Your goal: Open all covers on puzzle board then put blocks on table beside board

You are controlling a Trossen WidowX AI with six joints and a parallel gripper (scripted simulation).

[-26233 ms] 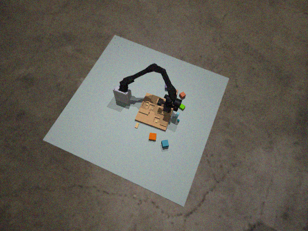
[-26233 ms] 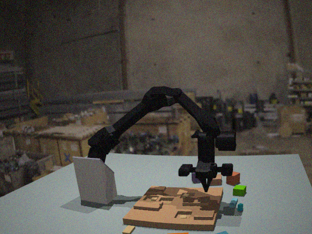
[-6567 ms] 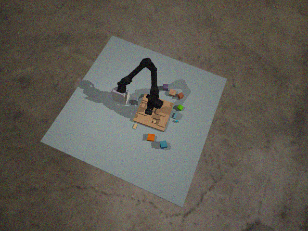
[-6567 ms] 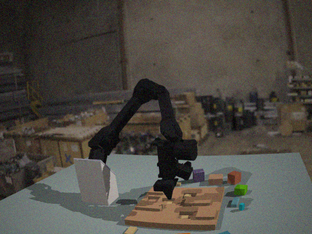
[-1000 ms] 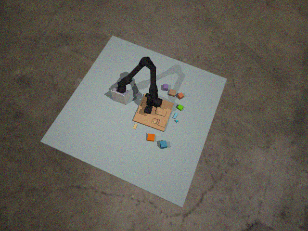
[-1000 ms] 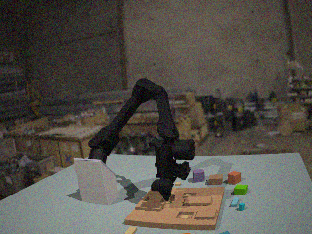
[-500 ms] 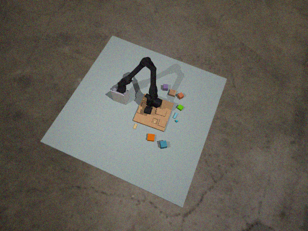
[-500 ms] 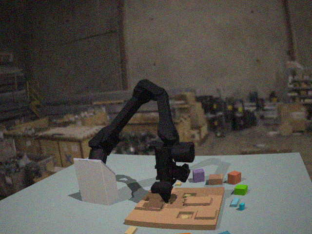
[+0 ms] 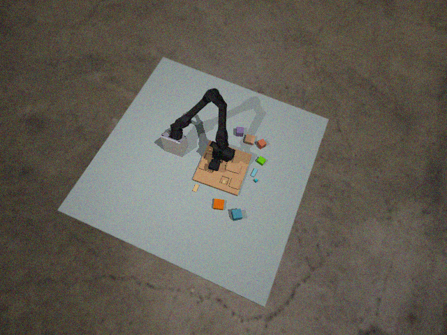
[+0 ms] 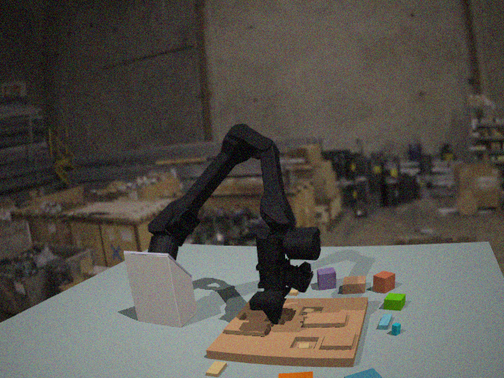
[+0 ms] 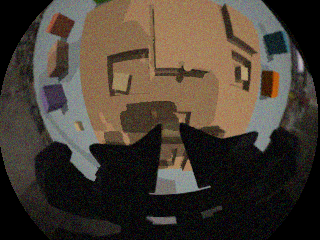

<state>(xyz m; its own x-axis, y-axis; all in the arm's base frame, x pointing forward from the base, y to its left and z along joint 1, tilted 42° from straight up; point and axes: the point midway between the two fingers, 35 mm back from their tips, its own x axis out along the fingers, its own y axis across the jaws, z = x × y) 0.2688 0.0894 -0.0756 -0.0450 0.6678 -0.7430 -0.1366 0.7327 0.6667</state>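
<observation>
Right now the tan puzzle board is 50 mm ahead of my gripper tip and 10 mm to the right of it. From my gripper tip the other things lie so: small tan bar: 210 mm to the right, 50 mm behind, 10 mm below; purple block: 260 mm to the left, 50 mm ahead, 10 mm above; light blue bar: 240 mm ahead, 30 mm to the left, 10 mm below.
</observation>
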